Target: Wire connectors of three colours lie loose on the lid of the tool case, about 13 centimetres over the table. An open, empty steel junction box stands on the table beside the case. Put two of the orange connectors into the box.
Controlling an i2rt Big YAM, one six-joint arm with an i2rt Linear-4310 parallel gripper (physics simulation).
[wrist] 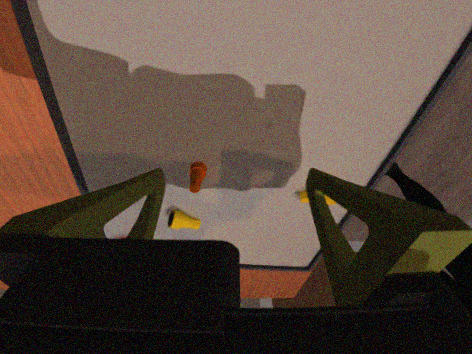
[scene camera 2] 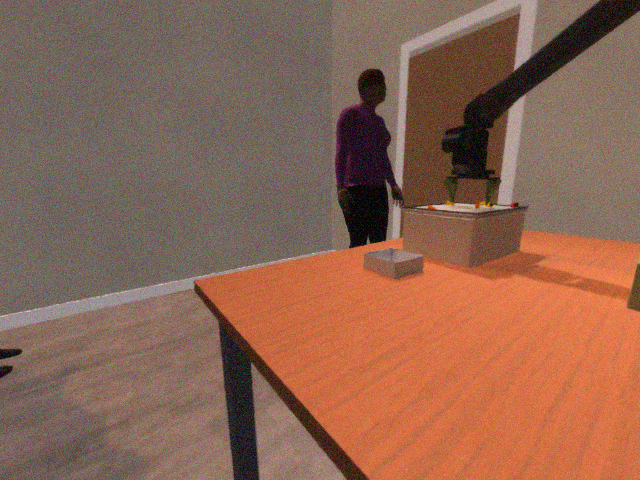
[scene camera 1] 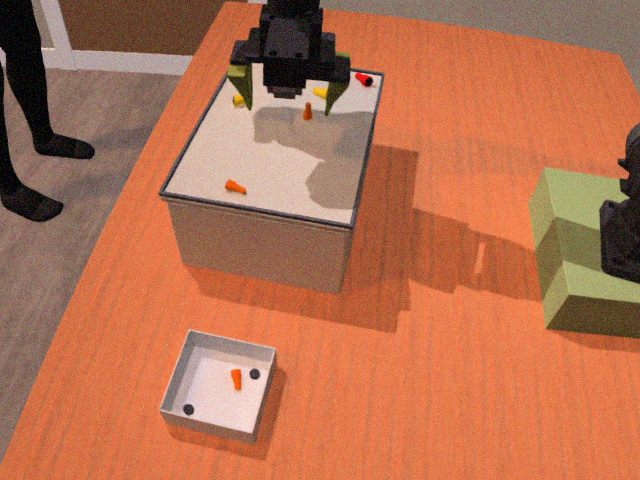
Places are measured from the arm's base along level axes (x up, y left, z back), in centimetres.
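Pixels of known places: gripper, fingertip midpoint: (wrist: 235, 176) (scene camera 2: 468, 203) (scene camera 1: 288, 110); arm's base, origin of the base link: (scene camera 1: 630, 246).
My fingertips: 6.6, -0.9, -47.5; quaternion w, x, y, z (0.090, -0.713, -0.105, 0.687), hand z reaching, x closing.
Note:
Ahead of a thing's pixels: the offset from my fingertips to its top centre, as dx, dy, dz.
One orange connector @[-13.2, +30.4, +4.8] (scene camera 1: 236, 379) lies inside the steel junction box @[-10.8, +32.2, +3.7] (scene camera 1: 210, 427) (scene camera 2: 379, 265). A second orange connector @[+1.2, -0.7, +2.4] (scene camera 1: 308, 111) (wrist: 197, 176) (scene camera 2: 477, 205) lies on the lid of the tool case @[-0.7, +2.0, -0.2] (scene camera 1: 268, 248) (scene camera 2: 439, 237), in the wrist view nearer the left finger. A third orange connector @[+0.1, +14.5, -0.9] (scene camera 1: 235, 187) (scene camera 2: 431, 207) lies near the lid's front left edge. My gripper (scene camera 1: 289, 111) (scene camera 2: 469, 202) (wrist: 235, 176) is open and empty, low over the back part of the lid, its fingers to either side of the second orange connector in the wrist view.
Yellow connectors @[+0.4, -0.6, -6.6] (scene camera 1: 238, 100) @[+0.4, -5.8, +2.6] (scene camera 1: 320, 93) (wrist: 184, 220) lie on the lid close to the fingers. A red connector @[+0.5, -11.1, +7.0] (scene camera 1: 364, 79) (scene camera 2: 514, 205) lies at the back right corner. A green block (scene camera 1: 578, 193) with a dark figure stands right of the case. A person (scene camera 2: 364, 149) stands behind the table.

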